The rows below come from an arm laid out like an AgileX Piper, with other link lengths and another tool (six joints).
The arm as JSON. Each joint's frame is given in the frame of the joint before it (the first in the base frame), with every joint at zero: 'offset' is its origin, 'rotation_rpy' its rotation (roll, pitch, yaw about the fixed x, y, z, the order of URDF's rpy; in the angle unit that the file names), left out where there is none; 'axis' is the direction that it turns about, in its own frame. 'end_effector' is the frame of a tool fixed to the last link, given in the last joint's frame.
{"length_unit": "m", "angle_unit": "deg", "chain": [
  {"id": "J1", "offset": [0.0, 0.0, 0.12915], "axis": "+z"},
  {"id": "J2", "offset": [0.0, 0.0, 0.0], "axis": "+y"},
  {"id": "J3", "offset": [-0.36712, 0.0, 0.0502], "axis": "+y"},
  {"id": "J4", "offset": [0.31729, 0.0, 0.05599], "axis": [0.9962, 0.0, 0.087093]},
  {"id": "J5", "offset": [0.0, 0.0, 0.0], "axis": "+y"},
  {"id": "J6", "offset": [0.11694, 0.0, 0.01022], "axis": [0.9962, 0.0, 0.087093]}
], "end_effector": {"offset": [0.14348, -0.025, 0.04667], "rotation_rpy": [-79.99, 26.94, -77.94]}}
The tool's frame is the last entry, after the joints.
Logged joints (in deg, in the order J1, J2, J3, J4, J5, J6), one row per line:
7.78 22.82 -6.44 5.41 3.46 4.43
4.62 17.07 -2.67 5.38 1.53 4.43
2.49 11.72 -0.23 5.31 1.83 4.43
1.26 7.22 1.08 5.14 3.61 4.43
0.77 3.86 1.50 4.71 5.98 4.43
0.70 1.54 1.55 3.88 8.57 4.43
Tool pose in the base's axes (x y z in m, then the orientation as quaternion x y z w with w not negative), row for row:
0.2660 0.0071 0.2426 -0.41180 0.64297 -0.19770 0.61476
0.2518 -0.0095 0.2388 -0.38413 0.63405 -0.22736 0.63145
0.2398 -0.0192 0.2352 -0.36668 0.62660 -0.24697 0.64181
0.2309 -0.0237 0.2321 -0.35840 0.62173 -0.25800 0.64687
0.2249 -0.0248 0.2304 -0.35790 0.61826 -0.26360 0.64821
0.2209 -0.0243 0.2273 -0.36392 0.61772 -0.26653 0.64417
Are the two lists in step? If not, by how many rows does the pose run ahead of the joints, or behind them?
They are in step.
